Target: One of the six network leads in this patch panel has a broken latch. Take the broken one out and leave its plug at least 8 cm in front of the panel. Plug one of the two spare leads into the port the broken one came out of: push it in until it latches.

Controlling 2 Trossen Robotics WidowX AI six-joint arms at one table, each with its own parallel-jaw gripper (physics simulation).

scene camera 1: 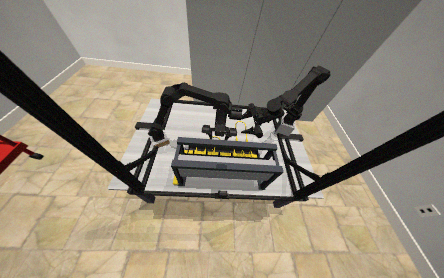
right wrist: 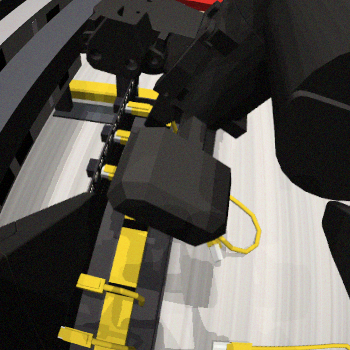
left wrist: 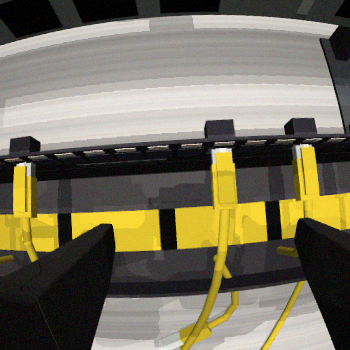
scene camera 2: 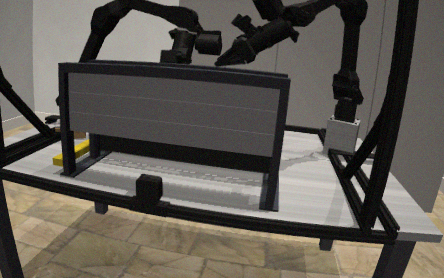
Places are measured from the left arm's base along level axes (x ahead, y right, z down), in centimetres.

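Pixels of known places: left gripper, fingertip midpoint: (left wrist: 207,233); right gripper, fingertip midpoint: (scene camera 1: 239,125) (right wrist: 216,210) (scene camera 2: 216,62); left arm's base, link origin: (scene camera 1: 158,136); right arm's base, link origin: (scene camera 1: 288,121) (scene camera 2: 344,119).
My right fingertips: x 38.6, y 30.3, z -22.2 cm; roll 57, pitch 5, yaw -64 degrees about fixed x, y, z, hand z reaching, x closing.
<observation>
Ahead of a thing's pixels: the offset from my right fingertips to its top centre. "*": to the spot under its first point.
The patch panel {* dz +17.3, dx -11.6, dy +4.0 cm} (left wrist: 139,153) (right wrist: 104,153) is a black strip of ports with yellow leads plugged in. In the left wrist view three plugs show: one at the left (left wrist: 24,187), one in the middle (left wrist: 223,180), one at the right (left wrist: 305,173). My left gripper (left wrist: 207,233) (scene camera 1: 219,135) is open and empty, just in front of the middle plug, apart from it. My right gripper (scene camera 1: 245,132) (scene camera 2: 221,62) (right wrist: 216,210) is open and empty, higher up beside the left wrist. One spare lead's plug {* dz +25.3, dx -3.5, dy -8.7 cm} (right wrist: 217,255) (left wrist: 180,338) lies on the table; a second spare plug {* dz +25.5, dx +7.0, dy -4.1 cm} (right wrist: 222,345) lies nearer.
A tall dark rack {dz +0.3, dx -11.9, dy +7.3 cm} (scene camera 1: 226,144) (scene camera 2: 179,110) stands over the panel and hides it in scene camera 2. A yellow band {* dz +22.5, dx -6.9, dy +1.9 cm} (left wrist: 114,229) runs below the plugs. Black frame rails (scene camera 1: 287,165) edge the table. The left wrist body fills much of the right wrist view.
</observation>
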